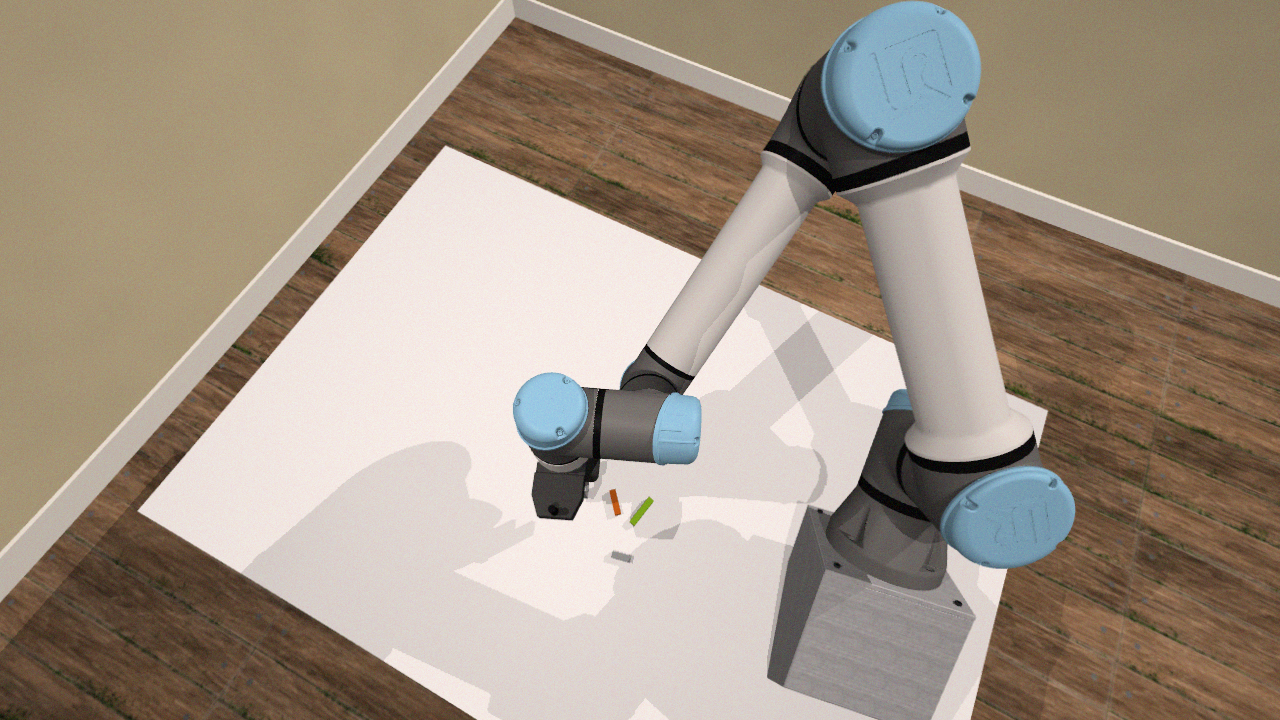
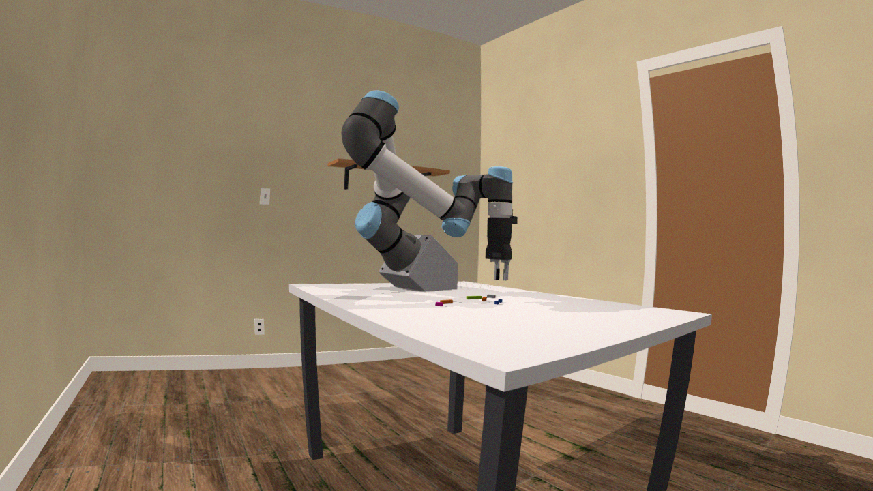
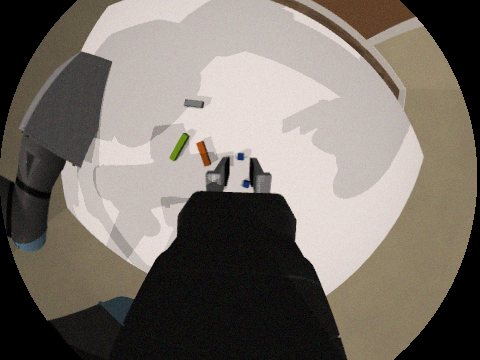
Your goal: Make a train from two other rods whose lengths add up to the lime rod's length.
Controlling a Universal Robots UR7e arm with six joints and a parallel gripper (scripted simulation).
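Now: the lime rod 100 mm behind my hand, 80 mm below it and 20 mm to the right of it. The rest, counted from my hand: magenta rod 220 mm to the right, 80 mm below, 30 mm behind; grey rod 100 mm behind, 80 mm below, 60 mm to the left.
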